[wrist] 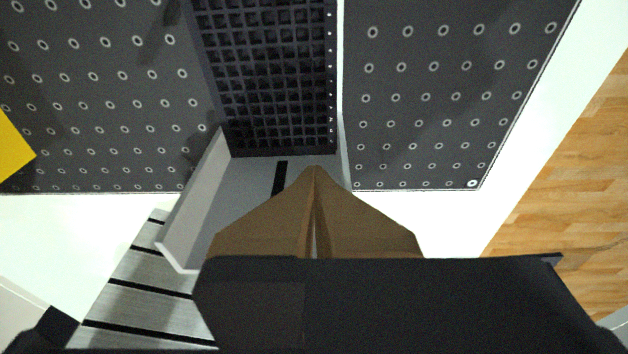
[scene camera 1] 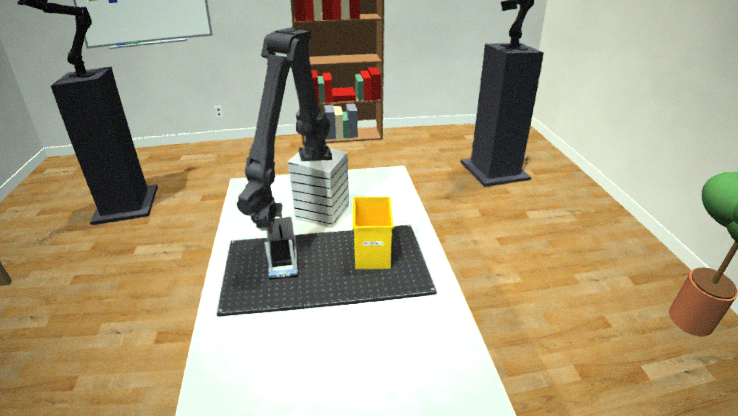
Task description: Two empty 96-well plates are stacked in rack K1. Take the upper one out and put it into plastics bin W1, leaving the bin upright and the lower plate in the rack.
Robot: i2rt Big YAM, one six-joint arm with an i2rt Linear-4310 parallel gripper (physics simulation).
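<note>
Rack K1 (scene camera 1: 283, 272) (wrist: 197, 200) stands on the left of the perforated board, with a tall grey back panel and side walls. A dark 96-well plate (scene camera 1: 281, 254) (wrist: 272, 75) lies in it, wells up; the lower plate cannot be told apart beneath it. The yellow bin W1 (scene camera 1: 373, 255) (wrist: 12, 150) stands upright on the board to the right of the rack. My gripper (wrist: 314, 176) is shut with its brown fingertips together and nothing between them. It is at the rack's back panel, apart from the plate; in the scene view its fingertips are hidden behind that panel.
The black perforated board (scene camera 1: 330, 281) (wrist: 435, 155) lies on the white table (scene camera 1: 335, 356). The striped grey block (scene camera 1: 315, 193) (wrist: 145, 270) under my arm's base stands behind the board, near the rack's back end. The bin's high walls rise from the board beside the rack.
</note>
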